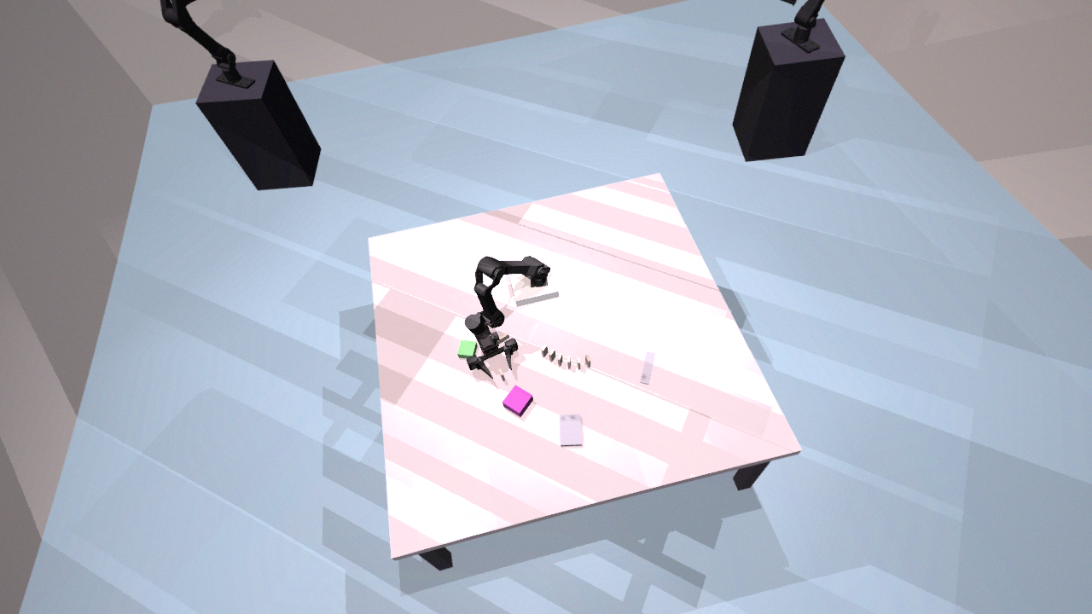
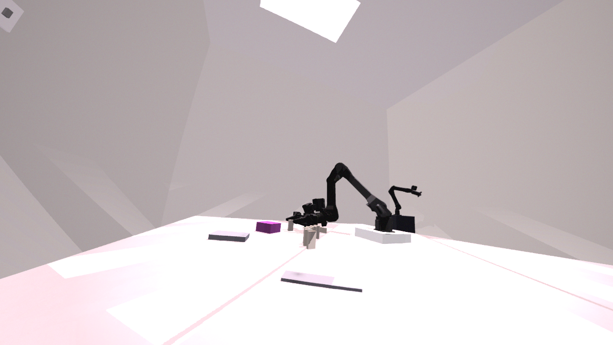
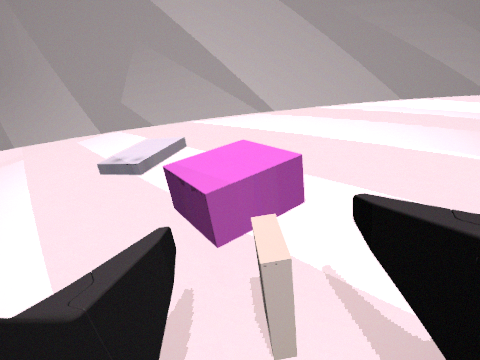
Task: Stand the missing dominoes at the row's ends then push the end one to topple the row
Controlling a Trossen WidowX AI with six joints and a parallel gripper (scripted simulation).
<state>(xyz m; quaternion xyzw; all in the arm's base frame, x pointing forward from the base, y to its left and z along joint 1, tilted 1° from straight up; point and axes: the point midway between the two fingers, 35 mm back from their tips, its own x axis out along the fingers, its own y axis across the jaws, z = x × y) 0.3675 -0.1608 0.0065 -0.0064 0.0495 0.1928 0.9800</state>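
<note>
The magenta block lies 9 cm ahead of my gripper tip, 5 cm to the left of it and 3 cm below it. The rest, counted from my gripper tip: flat plate 22 cm to the left, 21 cm ahead, 4 cm below; then flat strip 51 cm to the left, 5 cm below; then green block 13 cm to the right, 13 cm behind, 3 cm below.
</note>
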